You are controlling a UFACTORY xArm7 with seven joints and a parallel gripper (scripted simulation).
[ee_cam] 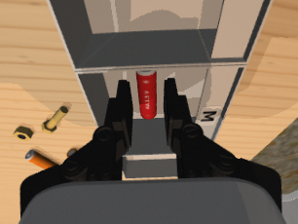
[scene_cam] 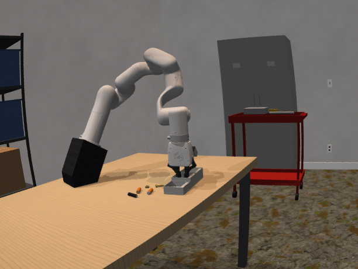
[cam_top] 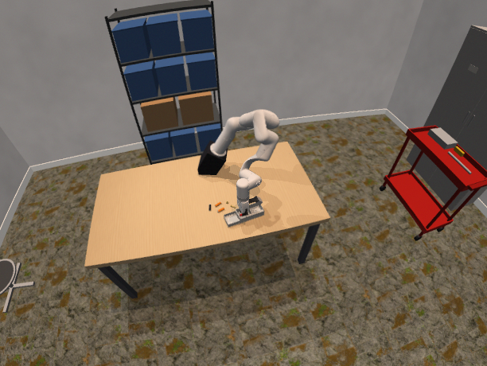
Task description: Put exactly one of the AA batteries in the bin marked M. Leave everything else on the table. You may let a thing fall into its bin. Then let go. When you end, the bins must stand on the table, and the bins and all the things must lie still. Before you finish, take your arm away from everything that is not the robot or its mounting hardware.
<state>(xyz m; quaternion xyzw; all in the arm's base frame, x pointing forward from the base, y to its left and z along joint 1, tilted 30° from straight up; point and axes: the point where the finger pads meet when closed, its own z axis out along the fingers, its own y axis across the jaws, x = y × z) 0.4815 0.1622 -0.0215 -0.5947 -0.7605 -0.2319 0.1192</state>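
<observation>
My hand is 1 cm short of the bin tray and 1 cm above it. From my hand the other things lie so: brass bolt 8 cm behind, 7 cm to the right, 3 cm below; then brass nut 12 cm behind, 10 cm to the right, 3 cm below; then red AA battery 2 cm below.
</observation>
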